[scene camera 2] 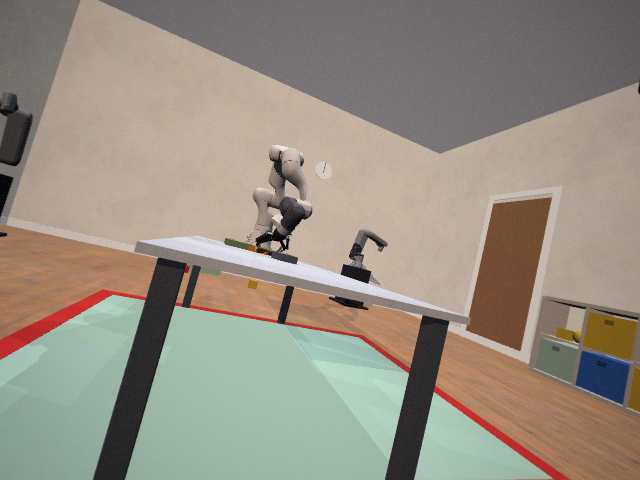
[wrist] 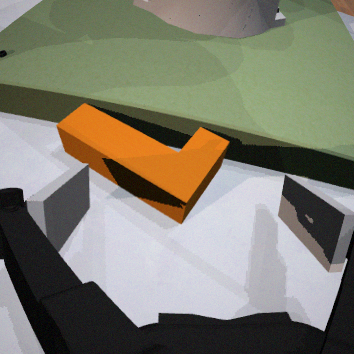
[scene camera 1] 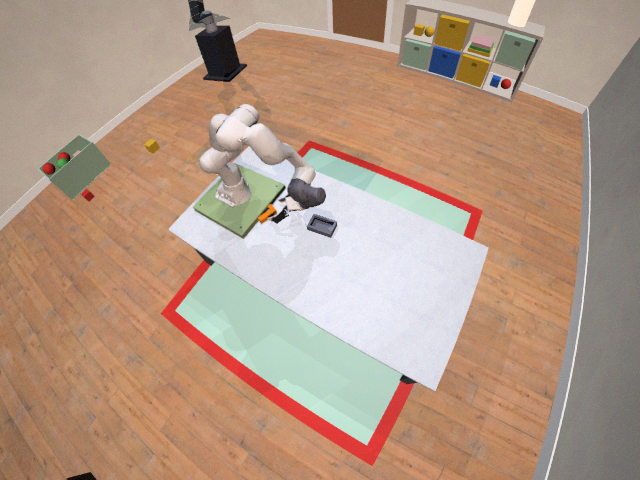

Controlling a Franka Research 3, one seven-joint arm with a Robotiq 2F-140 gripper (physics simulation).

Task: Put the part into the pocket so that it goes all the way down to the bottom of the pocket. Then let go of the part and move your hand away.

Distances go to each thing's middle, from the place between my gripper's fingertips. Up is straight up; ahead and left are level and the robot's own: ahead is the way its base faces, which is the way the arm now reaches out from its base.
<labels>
The orange L-shaped part (wrist: 170, 181) is 2 cm behind my hand, 4 cm to the right of it and 1 cm below it.
</labels>
